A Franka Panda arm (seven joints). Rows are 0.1 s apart.
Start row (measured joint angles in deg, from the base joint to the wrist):
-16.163, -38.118, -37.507, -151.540, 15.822, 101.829, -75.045
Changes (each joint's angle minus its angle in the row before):
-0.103, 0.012, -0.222, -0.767, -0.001, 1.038, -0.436
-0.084, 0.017, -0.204, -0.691, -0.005, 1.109, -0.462
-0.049, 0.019, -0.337, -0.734, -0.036, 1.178, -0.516
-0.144, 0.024, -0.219, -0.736, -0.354, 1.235, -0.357
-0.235, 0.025, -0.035, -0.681, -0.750, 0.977, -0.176
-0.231, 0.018, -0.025, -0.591, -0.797, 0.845, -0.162
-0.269, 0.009, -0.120, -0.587, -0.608, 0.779, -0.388
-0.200, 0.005, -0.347, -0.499, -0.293, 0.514, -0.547
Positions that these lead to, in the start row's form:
-16.266, -38.106, -37.729, -152.307, 15.821, 102.867, -75.481
-16.350, -38.089, -37.933, -152.998, 15.816, 103.976, -75.943
-16.399, -38.070, -38.270, -153.732, 15.780, 105.154, -76.459
-16.543, -38.046, -38.489, -154.468, 15.426, 106.389, -76.816
-16.778, -38.021, -38.524, -155.149, 14.676, 107.366, -76.992
-17.009, -38.003, -38.549, -155.740, 13.879, 108.211, -77.154
-17.278, -37.994, -38.669, -156.327, 13.271, 108.990, -77.542
-17.478, -37.989, -39.016, -156.826, 12.978, 109.504, -78.089

